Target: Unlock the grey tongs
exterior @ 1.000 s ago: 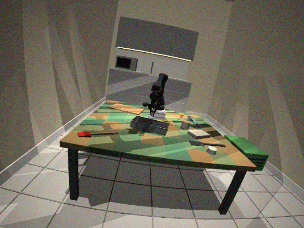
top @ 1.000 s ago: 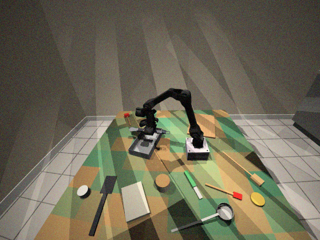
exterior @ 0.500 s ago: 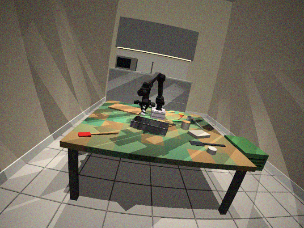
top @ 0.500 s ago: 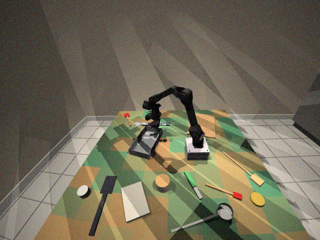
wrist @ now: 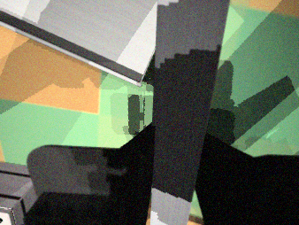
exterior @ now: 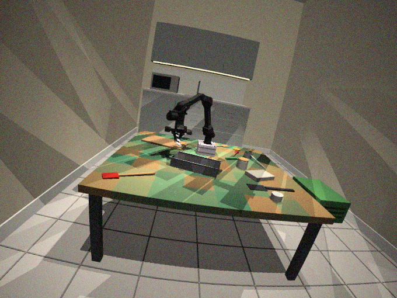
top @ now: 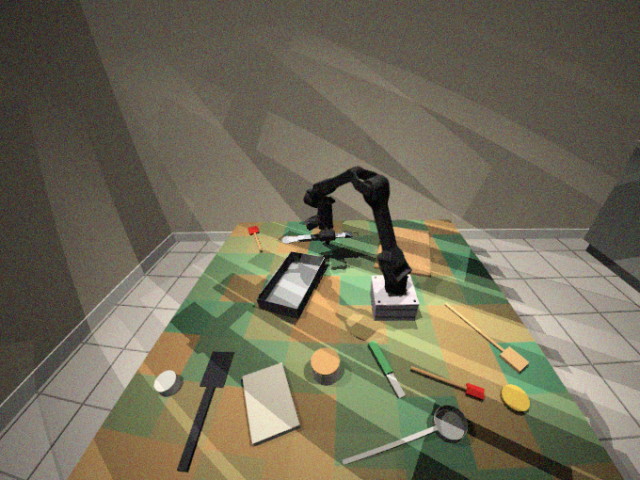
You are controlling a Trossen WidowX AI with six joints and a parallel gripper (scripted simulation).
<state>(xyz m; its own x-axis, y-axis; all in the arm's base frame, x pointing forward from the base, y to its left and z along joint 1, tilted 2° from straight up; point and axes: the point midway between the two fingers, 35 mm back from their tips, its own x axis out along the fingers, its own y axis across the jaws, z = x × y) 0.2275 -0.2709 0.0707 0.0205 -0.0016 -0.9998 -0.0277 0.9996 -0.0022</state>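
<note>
Now: gripper tip 380 mm past the wooden board, 110 mm above it and 70 mm to the left of it. The rest, counted from my gripper tip: grey roasting tin: 150 mm ahead, 140 mm to the left, 90 mm below; green-handled tool: 520 mm to the left, 150 mm behind, 110 mm below; red spatula: 400 mm ahead, 270 mm to the right, 110 mm below.
</note>
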